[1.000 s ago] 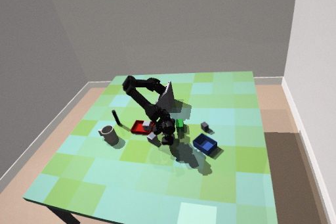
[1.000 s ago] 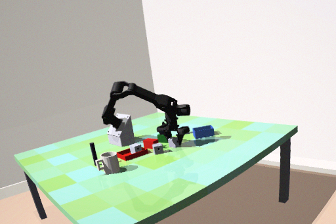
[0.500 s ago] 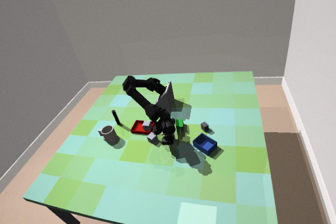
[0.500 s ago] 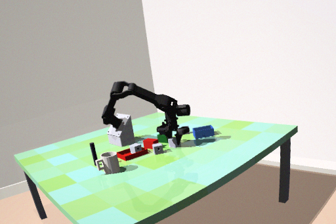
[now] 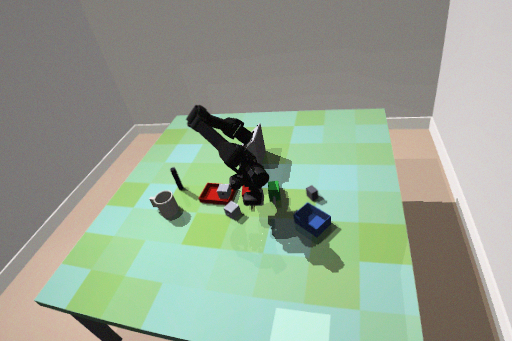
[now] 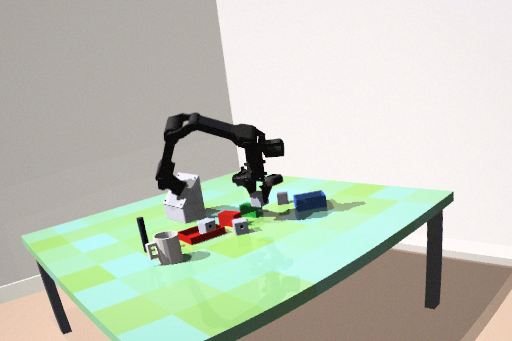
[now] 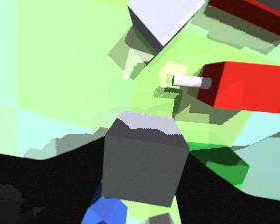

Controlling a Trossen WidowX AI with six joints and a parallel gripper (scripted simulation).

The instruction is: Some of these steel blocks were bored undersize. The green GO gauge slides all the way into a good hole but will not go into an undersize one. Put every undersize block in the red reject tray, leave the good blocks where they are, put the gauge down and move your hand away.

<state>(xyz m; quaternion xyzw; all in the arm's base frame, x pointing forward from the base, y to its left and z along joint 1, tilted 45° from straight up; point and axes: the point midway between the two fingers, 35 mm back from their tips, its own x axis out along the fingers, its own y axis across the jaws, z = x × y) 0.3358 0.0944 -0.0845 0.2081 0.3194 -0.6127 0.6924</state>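
My gripper tip is now 21 cm to the left of the red reject tray, 7 cm past it and 7 cm above it. From my gripper tip the other things lie so: steel block: 1 cm above; then green GO gauge: 8 cm behind, 5 cm below, 4 cm to the left; then blue tray: 21 cm to the left, 6 cm below, 3 cm ahead.
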